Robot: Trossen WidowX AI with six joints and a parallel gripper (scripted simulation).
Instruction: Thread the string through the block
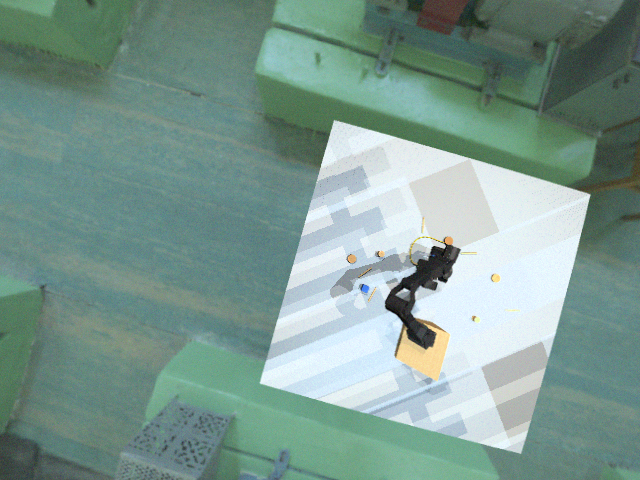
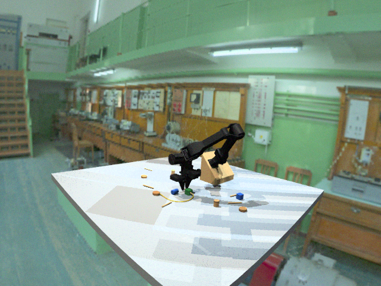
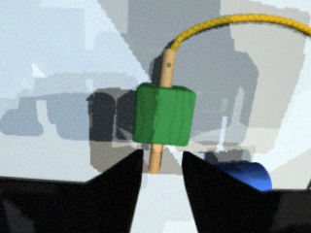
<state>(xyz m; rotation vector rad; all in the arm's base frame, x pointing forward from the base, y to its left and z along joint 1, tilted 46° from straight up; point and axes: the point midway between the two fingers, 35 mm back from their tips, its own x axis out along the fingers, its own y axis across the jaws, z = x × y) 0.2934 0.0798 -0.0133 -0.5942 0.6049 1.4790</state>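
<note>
The green cube lies 30 mm to the left of my gripper tip. Round my gripper tip: round wooden button 140 mm ahead, 70 mm to the right, 10 mm below; blue cylinder 50 mm ahead, 20 mm to the right; thin wooden stick 40 mm to the left.
</note>
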